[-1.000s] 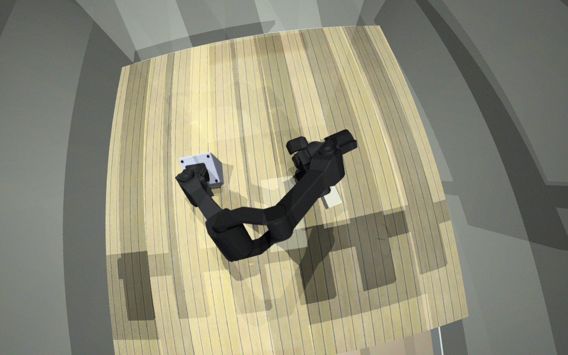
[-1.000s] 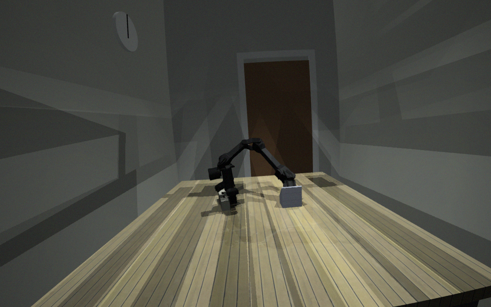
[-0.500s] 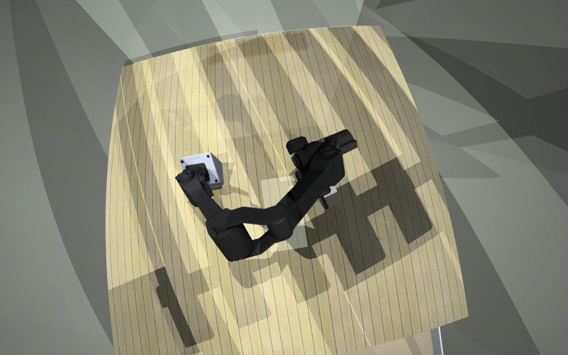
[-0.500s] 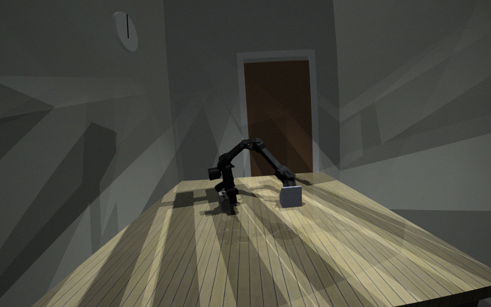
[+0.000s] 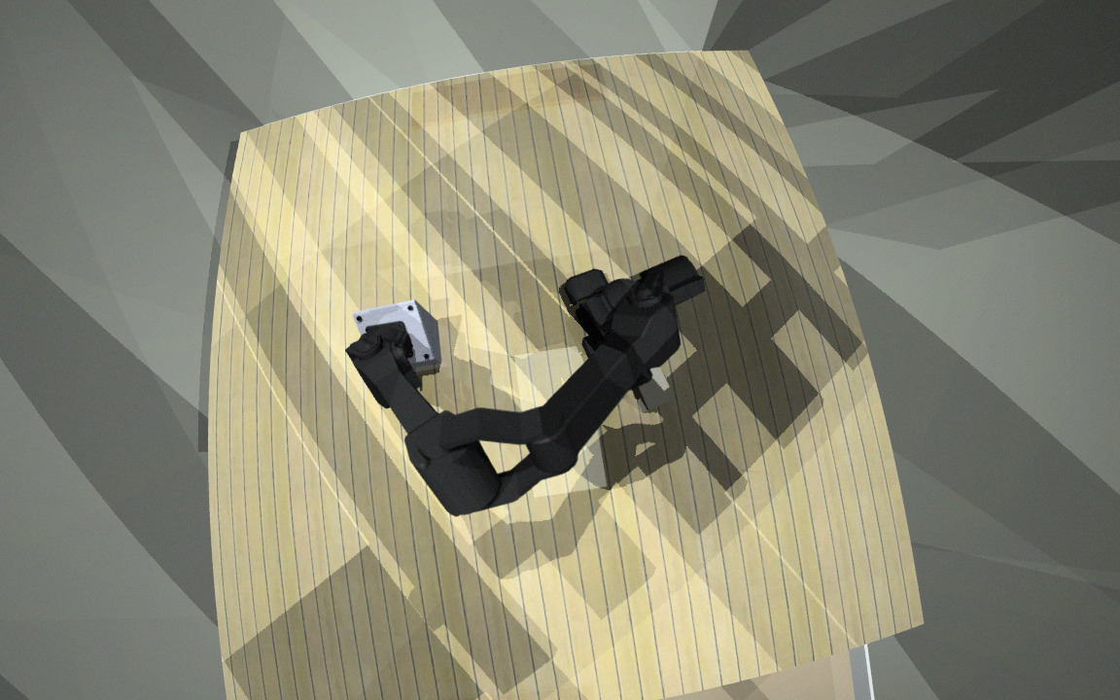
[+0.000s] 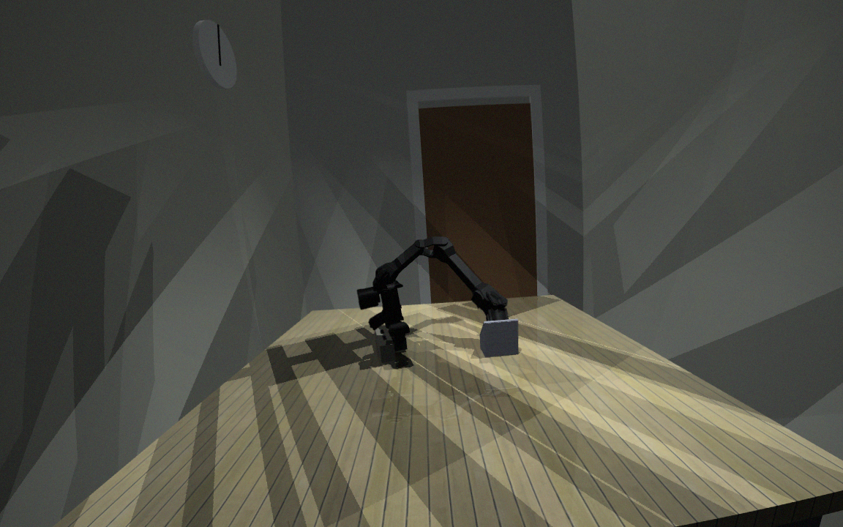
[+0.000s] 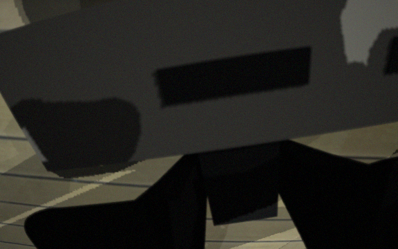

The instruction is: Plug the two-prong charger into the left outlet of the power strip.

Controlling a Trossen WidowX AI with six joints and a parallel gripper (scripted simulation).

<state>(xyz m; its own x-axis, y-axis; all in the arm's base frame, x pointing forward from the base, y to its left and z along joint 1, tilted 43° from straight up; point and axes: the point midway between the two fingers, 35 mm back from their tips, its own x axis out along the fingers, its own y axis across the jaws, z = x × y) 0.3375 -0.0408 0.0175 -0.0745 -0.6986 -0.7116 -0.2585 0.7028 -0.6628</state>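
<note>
My gripper tip is 2 cm short of the two-prong charger and 1 cm below it.
</note>
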